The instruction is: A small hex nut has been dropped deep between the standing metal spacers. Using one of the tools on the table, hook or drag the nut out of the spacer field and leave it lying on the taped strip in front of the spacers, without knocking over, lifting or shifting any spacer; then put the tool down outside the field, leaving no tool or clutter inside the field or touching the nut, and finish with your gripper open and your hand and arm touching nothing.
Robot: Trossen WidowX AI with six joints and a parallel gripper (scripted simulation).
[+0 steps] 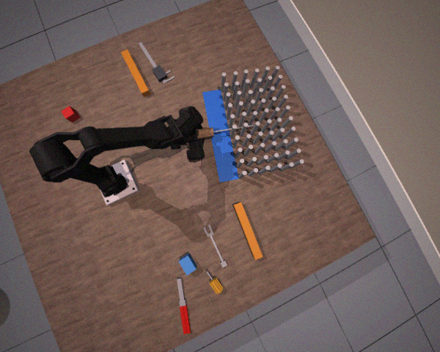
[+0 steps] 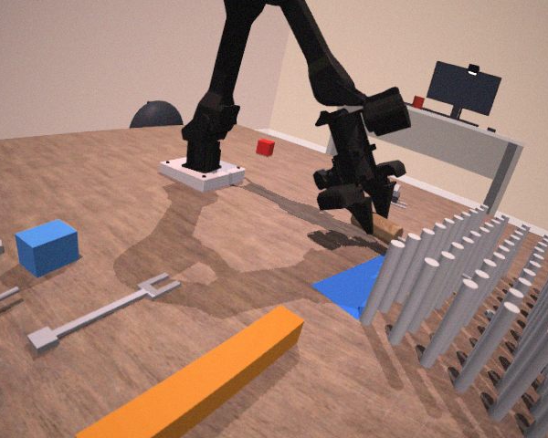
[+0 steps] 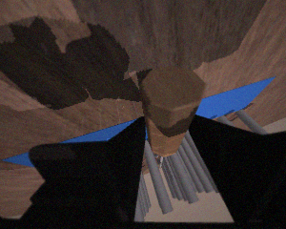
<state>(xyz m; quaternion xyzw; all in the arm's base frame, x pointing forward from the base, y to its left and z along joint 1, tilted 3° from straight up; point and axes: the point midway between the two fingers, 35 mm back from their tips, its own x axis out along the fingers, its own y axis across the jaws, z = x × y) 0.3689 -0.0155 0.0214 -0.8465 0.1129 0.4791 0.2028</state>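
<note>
My gripper tip is 7 cm short of the blue taped strip, 3 cm to the left of it and 3 cm above it. Also, from my gripper tip: grey fork tool: 20 cm behind, 40 cm to the right, 3 cm below; then hex nut: 21 cm ahead, 9 cm to the right, 3 cm below; then hook tool: 9 cm ahead, 4 cm to the right.
</note>
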